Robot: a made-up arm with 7 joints. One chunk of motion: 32 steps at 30 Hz.
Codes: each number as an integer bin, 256 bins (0 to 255) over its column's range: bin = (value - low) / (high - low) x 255, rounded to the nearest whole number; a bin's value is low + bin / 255 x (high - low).
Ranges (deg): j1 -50..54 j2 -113..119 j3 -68..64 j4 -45..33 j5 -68..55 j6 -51..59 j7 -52..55
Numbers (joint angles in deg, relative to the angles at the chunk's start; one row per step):
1: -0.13 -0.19 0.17 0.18 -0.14 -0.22 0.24
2: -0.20 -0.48 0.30 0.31 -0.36 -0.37 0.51
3: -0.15 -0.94 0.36 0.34 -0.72 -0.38 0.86
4: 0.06 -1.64 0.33 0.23 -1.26 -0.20 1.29
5: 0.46 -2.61 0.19 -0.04 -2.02 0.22 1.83
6: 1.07 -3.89 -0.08 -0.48 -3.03 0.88 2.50
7: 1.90 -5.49 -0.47 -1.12 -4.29 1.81 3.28
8: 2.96 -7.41 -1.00 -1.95 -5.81 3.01 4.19
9: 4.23 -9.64 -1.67 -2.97 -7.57 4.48 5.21
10: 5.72 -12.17 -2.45 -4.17 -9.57 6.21 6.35
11: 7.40 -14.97 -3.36 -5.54 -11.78 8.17 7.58
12: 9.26 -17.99 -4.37 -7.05 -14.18 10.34 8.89
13: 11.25 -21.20 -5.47 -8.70 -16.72 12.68 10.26
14: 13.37 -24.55 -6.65 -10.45 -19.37 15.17 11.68
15: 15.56 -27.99 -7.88 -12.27 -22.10 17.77 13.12
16: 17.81 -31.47 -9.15 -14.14 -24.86 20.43 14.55
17: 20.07 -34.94 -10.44 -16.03 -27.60 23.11 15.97
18: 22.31 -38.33 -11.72 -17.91 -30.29 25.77 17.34
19: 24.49 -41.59 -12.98 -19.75 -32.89 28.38 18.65
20: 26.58 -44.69 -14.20 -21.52 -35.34 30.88 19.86
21: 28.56 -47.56 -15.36 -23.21 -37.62 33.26 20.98
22: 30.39 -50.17 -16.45 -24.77 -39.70 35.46 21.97
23: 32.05 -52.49 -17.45 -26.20 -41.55 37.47 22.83
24: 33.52 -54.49 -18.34 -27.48 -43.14 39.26 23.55
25: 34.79 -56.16 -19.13 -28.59 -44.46 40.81 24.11
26: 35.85 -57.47 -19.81 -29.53 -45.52 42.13 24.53
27: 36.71 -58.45 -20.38 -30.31 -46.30 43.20 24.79
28: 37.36 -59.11 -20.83 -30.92 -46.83 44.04 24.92
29: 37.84 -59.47 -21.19 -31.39 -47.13 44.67 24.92
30: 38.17 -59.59 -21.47 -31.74 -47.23 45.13 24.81
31: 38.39 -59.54 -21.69 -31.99 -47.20 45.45 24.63
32: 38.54 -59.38 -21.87 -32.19 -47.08 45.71 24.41
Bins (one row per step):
1: 122 124 132 148 141 118 124
2: 122 124 132 148 140 117 125
3: 122 123 132 148 139 117 126
4: 123 122 132 148 138 118 127
5: 124 121 132 147 137 119 128
6: 125 120 131 146 135 120 130
7: 127 118 130 143 132 122 132
8: 130 116 129 141 129 125 134
9: 133 114 128 137 125 129 136
10: 137 111 127 133 121 133 139
11: 141 108 125 129 117 137 142
12: 145 104 123 124 112 142 145
13: 150 101 121 119 106 148 148
14: 155 97 119 113 101 153 152
15: 161 93 116 107 95 159 155
16: 166 90 114 101 89 166 159
17: 172 86 111 95 84 172 162
18: 177 82 109 89 78 178 165
19: 183 78 106 83 73 184 168
20: 188 75 104 77 68 190 171
21: 193 72 102 71 63 195 174
22: 197 69 100 66 59 200 176
23: 201 67 98 61 55 205 178
24: 205 64 96 57 52 209 180
25: 208 62 94 54 49 213 181
26: 210 61 93 51 47 216 182
27: 213 60 92 48 45 218 183
28: 214 59 91 46 44 220 183
29: 215 59 90 44 43 222 183
30: 216 59 90 43 43 223 183
31: 217 59 89 43 43 224 183
32: 217 59 89 42 43 224 182

